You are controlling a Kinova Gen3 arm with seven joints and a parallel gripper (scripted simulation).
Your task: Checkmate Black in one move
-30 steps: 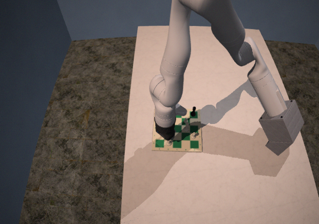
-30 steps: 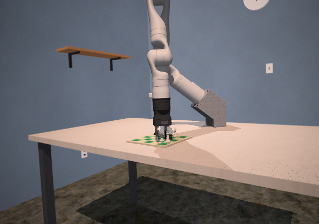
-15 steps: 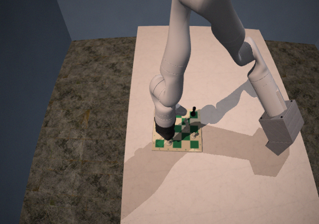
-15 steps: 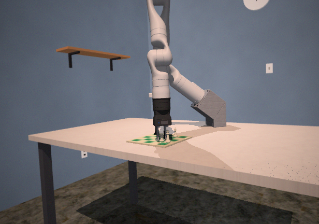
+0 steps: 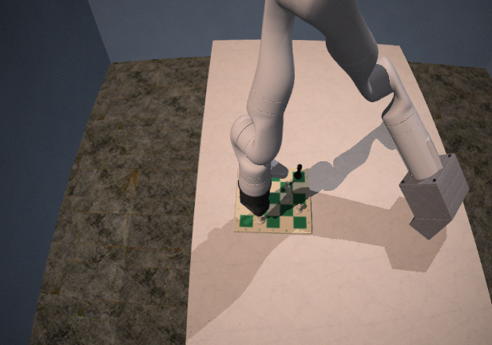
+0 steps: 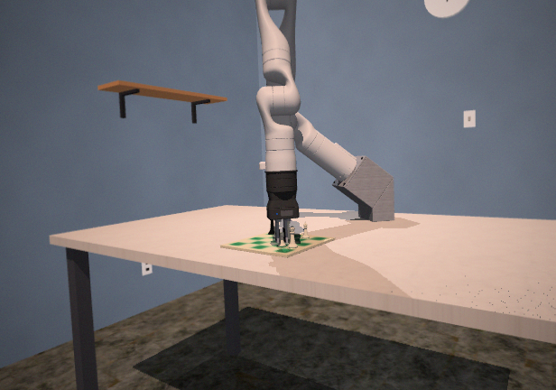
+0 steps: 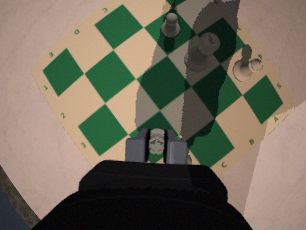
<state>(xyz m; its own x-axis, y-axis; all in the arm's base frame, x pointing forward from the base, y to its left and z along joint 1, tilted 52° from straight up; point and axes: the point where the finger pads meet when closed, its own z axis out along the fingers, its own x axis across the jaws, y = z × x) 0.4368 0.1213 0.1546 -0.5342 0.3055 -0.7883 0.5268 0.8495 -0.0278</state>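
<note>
My hand is 4 cm to the left of the chessboard, 4 cm past it and 3 cm above it. Round my hand: black piece 12 cm behind, 11 cm to the right.
</note>
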